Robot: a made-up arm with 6 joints. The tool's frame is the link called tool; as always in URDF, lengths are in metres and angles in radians.
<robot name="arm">
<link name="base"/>
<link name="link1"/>
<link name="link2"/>
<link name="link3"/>
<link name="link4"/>
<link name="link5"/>
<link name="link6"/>
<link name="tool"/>
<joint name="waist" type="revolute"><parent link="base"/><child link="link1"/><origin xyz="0.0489 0.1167 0.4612" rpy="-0.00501 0.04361 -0.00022"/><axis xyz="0 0 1"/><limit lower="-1.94" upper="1.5"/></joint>
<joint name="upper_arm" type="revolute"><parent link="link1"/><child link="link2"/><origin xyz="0.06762 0.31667 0.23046" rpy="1.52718 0 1.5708"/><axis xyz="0 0 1"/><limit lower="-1.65" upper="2.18"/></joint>
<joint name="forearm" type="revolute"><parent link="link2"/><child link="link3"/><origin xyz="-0.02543 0.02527 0.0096" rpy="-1.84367 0.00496 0.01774"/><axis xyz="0 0 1"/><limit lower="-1.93" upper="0.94"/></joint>
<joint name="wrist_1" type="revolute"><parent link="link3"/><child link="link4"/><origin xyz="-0.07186 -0.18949 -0.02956" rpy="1.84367 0.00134 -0.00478"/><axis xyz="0 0 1"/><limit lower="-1.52" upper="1.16"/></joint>
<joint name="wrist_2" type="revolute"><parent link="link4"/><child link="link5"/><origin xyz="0.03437 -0.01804 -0.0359" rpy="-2.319 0.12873 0.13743"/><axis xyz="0 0 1"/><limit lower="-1.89" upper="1.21"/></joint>
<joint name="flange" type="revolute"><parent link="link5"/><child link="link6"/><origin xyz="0.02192 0.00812 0.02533" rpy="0.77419 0.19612 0.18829"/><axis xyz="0 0 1"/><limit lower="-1.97" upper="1.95"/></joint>
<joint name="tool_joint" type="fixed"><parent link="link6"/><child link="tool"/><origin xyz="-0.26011 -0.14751 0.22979" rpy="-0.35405 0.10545 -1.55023"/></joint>
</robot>
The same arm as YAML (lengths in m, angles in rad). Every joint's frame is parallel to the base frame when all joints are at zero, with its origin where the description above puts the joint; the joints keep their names.
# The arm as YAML. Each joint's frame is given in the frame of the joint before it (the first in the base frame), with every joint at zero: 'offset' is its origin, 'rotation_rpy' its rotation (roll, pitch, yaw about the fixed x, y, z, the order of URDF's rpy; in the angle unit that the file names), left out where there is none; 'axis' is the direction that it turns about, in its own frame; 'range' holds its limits. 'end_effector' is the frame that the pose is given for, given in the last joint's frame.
length_unit: m
angle_unit: rad
chain:
  - id: waist
    offset: [0.0489, 0.1167, 0.4612]
    axis: [0.043602, 0.005, 0.999036]
    range: [-1.94, 1.5]
  - id: upper_arm
    offset: [0.0776, 0.3178, 0.2257]
    axis: [1.0, 0.0, 0.0]
    range: [-1.65, 2.18]
  - id: forearm
    offset: [0.0096, -0.0253, 0.0254]
    axis: [-0.269501, -0.0136, 0.962904]
    range: [-1.93, 0.94]
  - id: wrist_1
    offset: [0.1908, -0.0712, 0.0217]
    axis: [1.0, 0.0, 0.0]
    range: [-1.52, 1.16]
  - id: wrist_2
    offset: [-0.0359, 0.0346, -0.0176]
    axis: [-0.674696, -0.195999, 0.711596]
    range: [-1.89, 1.21]
  - id: flange
    offset: [-0.0258, 0.0166, 0.0157]
    axis: [-0.0273, 0.119298, 0.992483]
    range: [-1.97, 1.95]
end_effector:
  offset: [0.1727, -0.2098, 0.2615]
  rotation_rpy: [-0.4769, 0.0953, 0.1359]

